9 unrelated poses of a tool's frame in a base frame.
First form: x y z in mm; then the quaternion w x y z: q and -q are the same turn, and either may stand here.
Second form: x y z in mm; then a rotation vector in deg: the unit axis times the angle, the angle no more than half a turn. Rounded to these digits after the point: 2 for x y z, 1 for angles.
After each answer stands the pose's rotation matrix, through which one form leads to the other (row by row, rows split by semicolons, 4 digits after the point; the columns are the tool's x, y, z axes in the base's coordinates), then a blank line. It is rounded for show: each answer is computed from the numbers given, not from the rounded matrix.
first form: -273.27 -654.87 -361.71 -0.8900 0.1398 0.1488 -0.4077
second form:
-273.27 -654.87 -361.71 -16.6 -17.7 48.5
0.6233 -0.6841 -0.3789; 0.7673 0.6285 0.1275; 0.1509 -0.3702 0.9166

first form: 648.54 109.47 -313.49 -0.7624 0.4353 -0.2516 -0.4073
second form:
648.54 109.47 -313.49 -54.3 31.4 50.8
0.5416 -0.8401 0.0290; 0.4020 0.2892 0.8688; -0.7383 -0.4588 0.4944

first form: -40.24 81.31 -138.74 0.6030 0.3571 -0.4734 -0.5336
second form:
-40.24 81.31 -138.74 47.4 -62.8 -70.8
-0.0177 0.3054 -0.9520; -0.9817 0.1755 0.0746; 0.1898 0.9359 0.2967

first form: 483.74 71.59 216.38 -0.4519 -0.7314 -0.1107 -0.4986
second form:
483.74 71.59 216.38 103.5 15.7 70.6
0.4783 -0.2887 0.8294; 0.6126 -0.5671 -0.5506; 0.6293 0.7714 -0.0944

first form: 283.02 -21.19 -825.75 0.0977 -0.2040 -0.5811 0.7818
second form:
283.02 -21.19 -825.75 -34.6 -98.6 132.6
-0.8977 0.0843 -0.4325; 0.3898 -0.3056 -0.8687; -0.2054 -0.9484 0.2415

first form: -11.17 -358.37 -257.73 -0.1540 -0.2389 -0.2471 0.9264
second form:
-11.17 -358.37 -257.73 39.2 40.6 -152.1
-0.8384 0.4034 -0.3665; -0.1673 -0.8305 -0.5314; -0.5187 -0.3842 0.7638

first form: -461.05 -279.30 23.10 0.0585 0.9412 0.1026 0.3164
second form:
-461.05 -279.30 23.10 163.4 17.8 54.9
0.7787 0.1561 0.6076; 0.2302 -0.9721 -0.0452; 0.5836 0.1751 -0.7929

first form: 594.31 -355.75 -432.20 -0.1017 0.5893 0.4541 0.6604
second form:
594.31 -355.75 -432.20 -99.7 -76.8 -111.7
-0.2847 0.6696 0.6860; 0.4009 -0.5669 0.7197; 0.8708 0.4799 -0.1070

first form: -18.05 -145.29 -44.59 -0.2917 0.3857 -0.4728 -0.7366
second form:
-18.05 -145.29 -44.59 -58.9 72.2 112.5
-0.5323 -0.7945 -0.2924; 0.0650 -0.3827 0.9216; -0.8441 0.4715 0.2554

